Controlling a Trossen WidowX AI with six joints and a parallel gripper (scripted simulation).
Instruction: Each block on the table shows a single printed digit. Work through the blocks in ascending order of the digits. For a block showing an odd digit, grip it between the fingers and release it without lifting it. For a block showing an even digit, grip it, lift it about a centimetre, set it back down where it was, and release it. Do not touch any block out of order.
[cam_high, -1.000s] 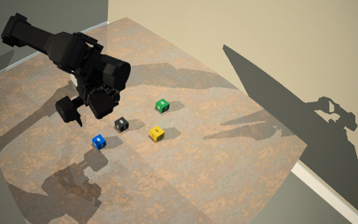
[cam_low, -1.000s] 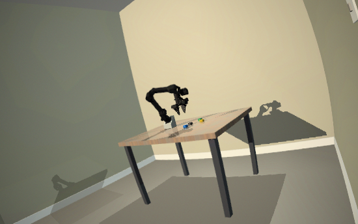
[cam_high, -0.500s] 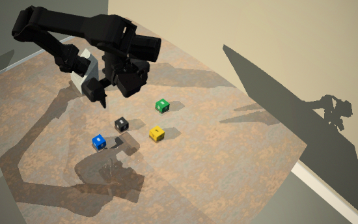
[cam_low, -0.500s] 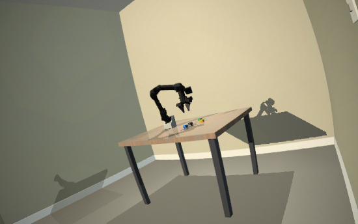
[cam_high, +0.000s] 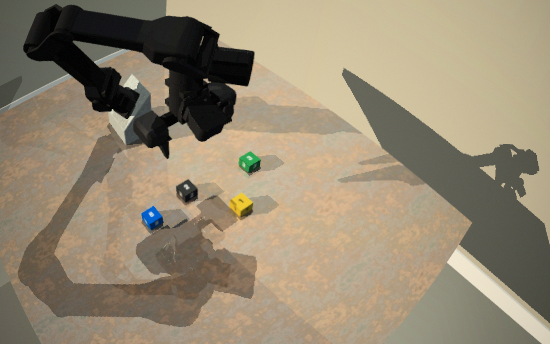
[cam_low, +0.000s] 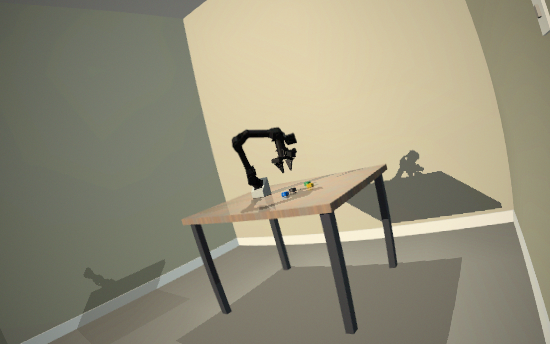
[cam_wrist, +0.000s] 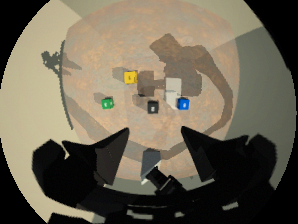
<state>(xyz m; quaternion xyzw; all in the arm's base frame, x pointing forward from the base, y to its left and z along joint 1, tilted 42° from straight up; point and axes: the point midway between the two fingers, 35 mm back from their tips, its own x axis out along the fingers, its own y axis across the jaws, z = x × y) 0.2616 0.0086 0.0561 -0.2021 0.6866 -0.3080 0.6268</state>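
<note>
The yellow block lies 12 cm below my gripper tip, 10 cm ahead of it and 5 cm to the left of it. Also, from my gripper tip: blue block 12 cm below, 10 cm to the right; green block 15 cm to the left, 12 cm below, 4 cm ahead; black block 12 cm below.
</note>
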